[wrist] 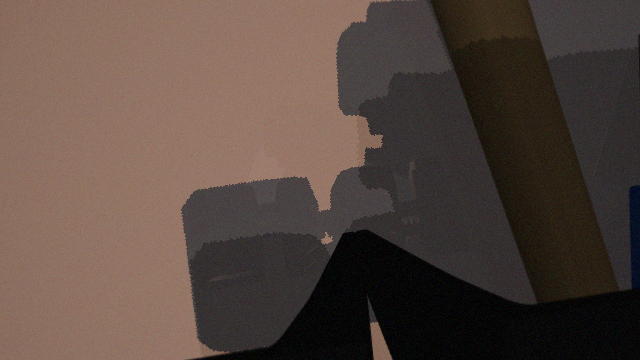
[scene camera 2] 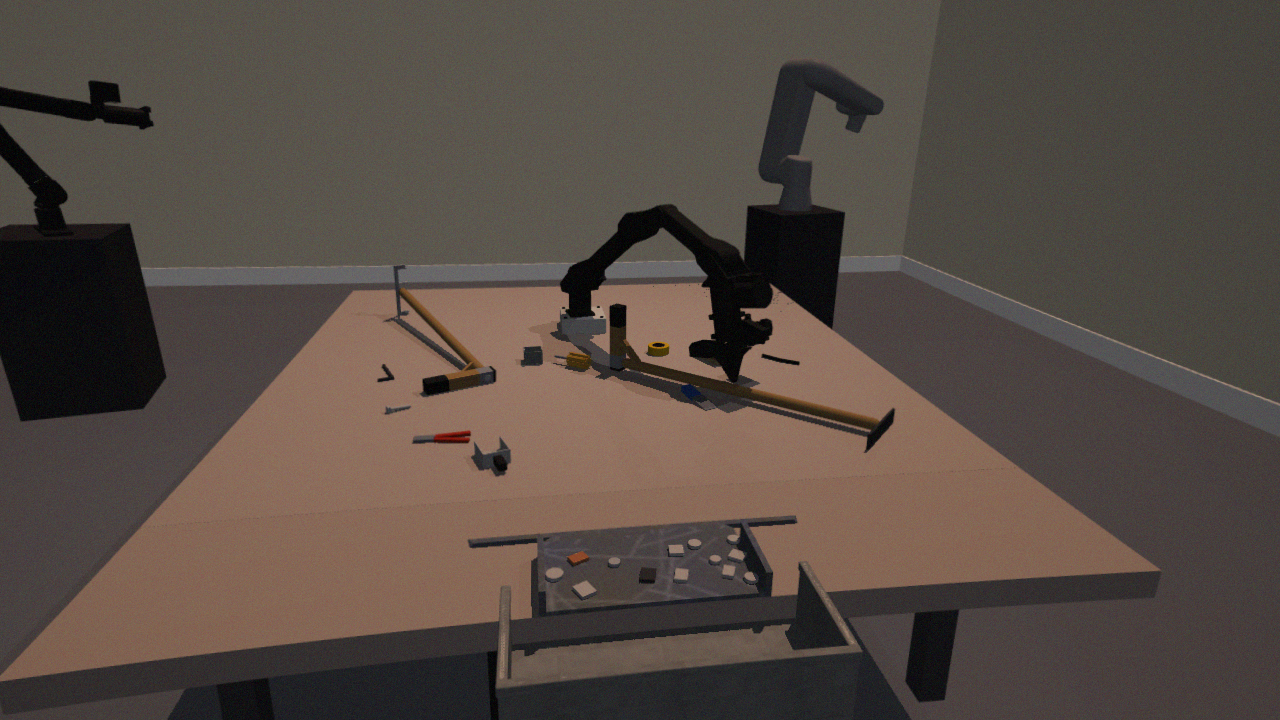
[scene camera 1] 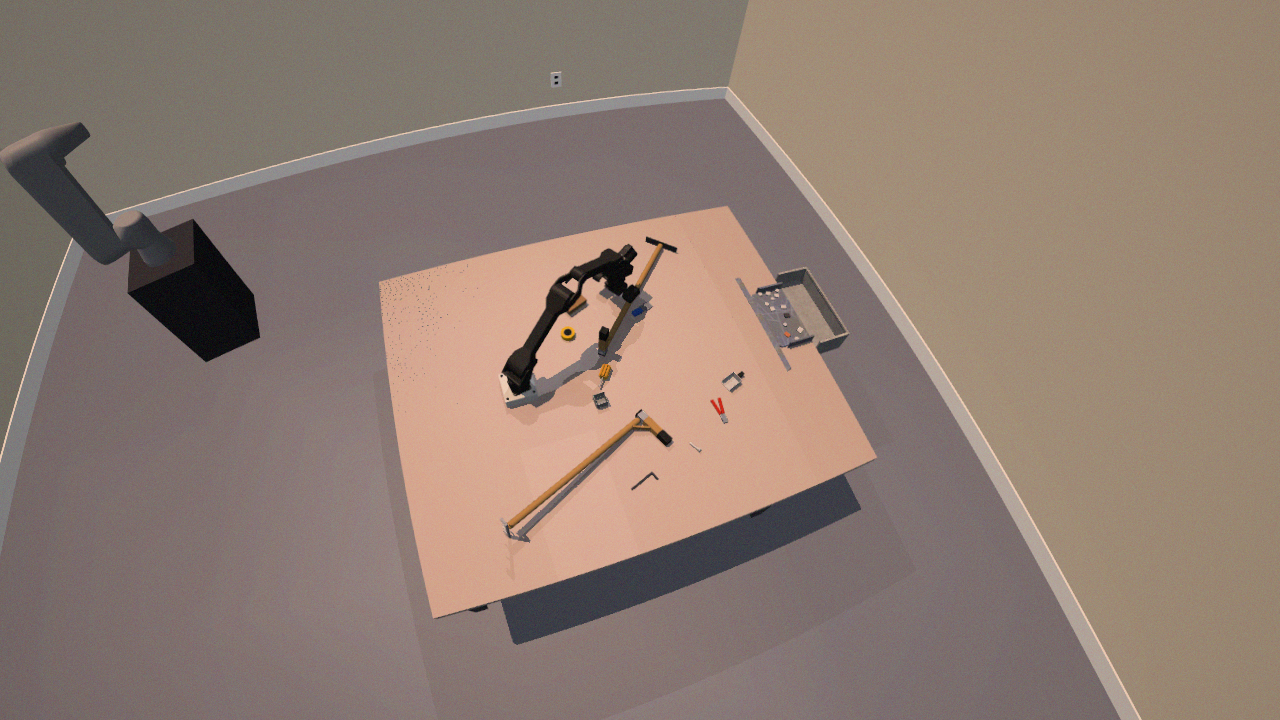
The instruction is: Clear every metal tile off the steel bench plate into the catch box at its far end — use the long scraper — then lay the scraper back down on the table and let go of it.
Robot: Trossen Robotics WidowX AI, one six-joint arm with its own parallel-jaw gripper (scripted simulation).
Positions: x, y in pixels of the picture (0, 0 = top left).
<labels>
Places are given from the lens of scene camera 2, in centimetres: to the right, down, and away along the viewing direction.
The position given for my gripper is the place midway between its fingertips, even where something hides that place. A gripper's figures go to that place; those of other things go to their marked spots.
my gripper (scene camera 2: 734, 382): 20, 5, 152
long scraper (scene camera 2: 619, 347): -4, -3, 158
metal bracket (scene camera 2: 499, 457): -22, 16, 117
The marked spots on the long scraper and the metal bracket are 48 cm apart.
</labels>
